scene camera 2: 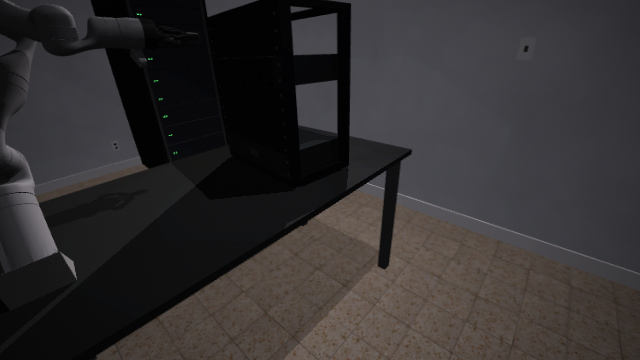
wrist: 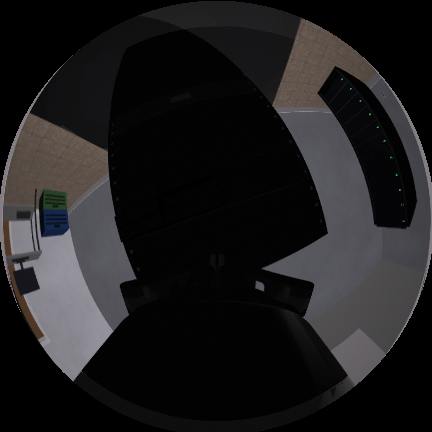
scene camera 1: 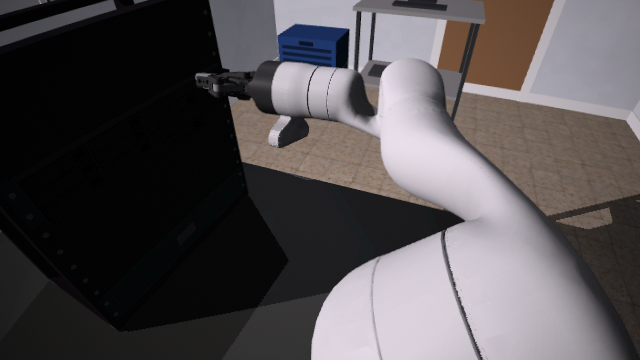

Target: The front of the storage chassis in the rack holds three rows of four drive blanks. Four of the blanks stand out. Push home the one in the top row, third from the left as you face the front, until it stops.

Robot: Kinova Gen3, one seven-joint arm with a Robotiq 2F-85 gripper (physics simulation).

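Places are measured from the arm's base along level axes (x ahead, y left, z up), in centimetres.
Pixels of known places: gripper, fingertip midpoint: [scene camera 2: 199,37] [wrist: 216,262] [scene camera 1: 198,80]; arm's base, link origin: [scene camera 2: 36,268].
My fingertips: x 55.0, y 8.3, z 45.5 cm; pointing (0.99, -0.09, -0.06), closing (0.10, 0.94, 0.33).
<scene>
Ahead of a thing's pixels: the offset from my fingertips to its top centre. "spot": to the spot under its first point. Level surfaces: height alone.
The black rack {dx +29.1, dy -0.3, dz +9.0 cm} [scene camera 1: 233,145] [scene camera 2: 344,100] stands on the table. The storage chassis front {spot: dx +14.7, dy +8.6, dz -11.0 cm} [scene camera 1: 117,150] [wrist: 215,192] is very dark in it. Faint outlines and a few darker raised edges show on the chassis; which blanks stand out, and by how much, cannot be read clearly. My gripper [scene camera 1: 200,80] [scene camera 2: 195,36] [wrist: 216,262] is shut and empty, with its fingers pointing at the rack. In the wrist view the fingertips lie below the chassis rows in the picture, over the dark rack front. In the scene camera 2 view they appear in front of the rack, apart from it.
The dark table {dz -50.3 cm} [scene camera 1: 330,220] [scene camera 2: 200,225] carries the rack. A tall cabinet with green lights [scene camera 2: 190,100] [wrist: 385,165] stands beyond the table. A blue drawer box [scene camera 1: 312,42] [wrist: 54,221] and a grey shelf unit [scene camera 1: 420,11] stand farther back.
</scene>
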